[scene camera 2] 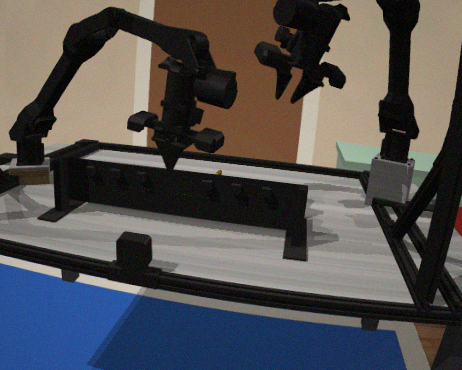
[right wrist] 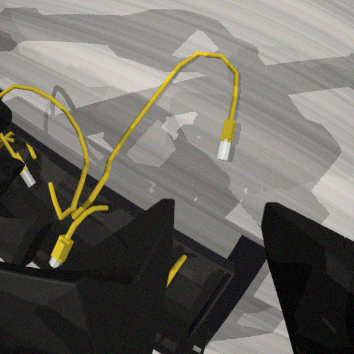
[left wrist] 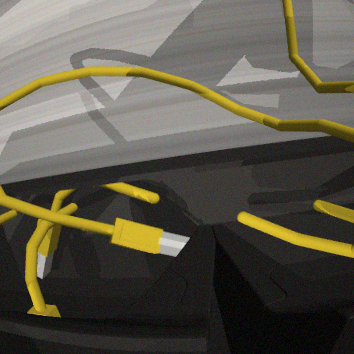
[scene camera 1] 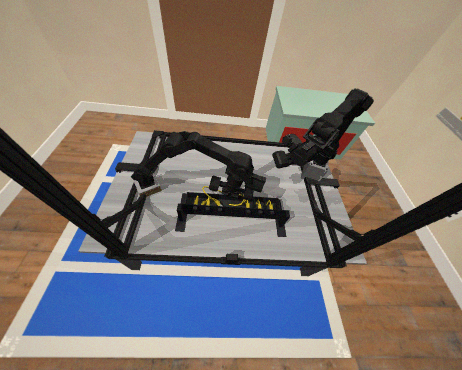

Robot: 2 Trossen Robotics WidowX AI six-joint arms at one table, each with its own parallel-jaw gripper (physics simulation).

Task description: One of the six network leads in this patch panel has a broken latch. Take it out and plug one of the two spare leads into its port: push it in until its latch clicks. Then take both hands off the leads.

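Places are measured from the left arm's base along level axes (x down, y ahead, z right), in millimetres.
Pixels of known places: left gripper, between the fingertips: (right wrist: pixel 21 165) (left wrist: pixel 209 236) (scene camera 1: pixel 227 196); right gripper, between the fingertips: (scene camera 2: pixel 284 100) (right wrist: pixel 219 212); left arm's base, origin of its link: (scene camera 2: pixel 29 162) (scene camera 1: pixel 146 182); right arm's base, origin of its link: (scene camera 2: pixel 394 159) (scene camera 1: pixel 319 161).
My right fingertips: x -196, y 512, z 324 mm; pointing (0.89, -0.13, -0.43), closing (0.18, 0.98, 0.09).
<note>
Ahead of a thing's pixels: the offset from my right fingertips to its top centre. "pt": to the spot under its first point. Level surfaces: height alone.
The black patch panel @(dx +131, dy -219, dz +11 mm) (scene camera 1: pixel 230 213) (scene camera 2: pixel 190 200) stands on two feet, with several yellow leads along it. My left gripper (scene camera 2: pixel 171 167) (left wrist: pixel 209 236) is shut and empty, low behind the panel. Just left of its fingertips in the left wrist view is a loose yellow plug @(pt dx +192, dy -260, dz -57 mm) (left wrist: pixel 137 236) with a clear tip. Another yellow plug @(pt dx +204, dy -316, dz -90 mm) (left wrist: pixel 48 237) hangs tilted farther left. A plug @(pt dx +151, dy -306, dz -61 mm) (left wrist: pixel 44 311) sits at the panel's row; its tip is hidden. My right gripper (scene camera 2: pixel 286 100) (right wrist: pixel 219 212) is partly open and empty, high above the table. One lead's plug @(dx +227, dy +2, dz -69 mm) (right wrist: pixel 228 130) lies on the table behind the panel. Latches are too small to judge.
Yellow cables arch behind the panel in both wrist views. A black frame with tall posts surrounds the grey table @(dx +240 mm) (scene camera 1: pixel 235 240). A small black block (scene camera 2: pixel 134 250) is on the front rail. A green cabinet (scene camera 1: pixel 310 102) stands behind the right arm.
</note>
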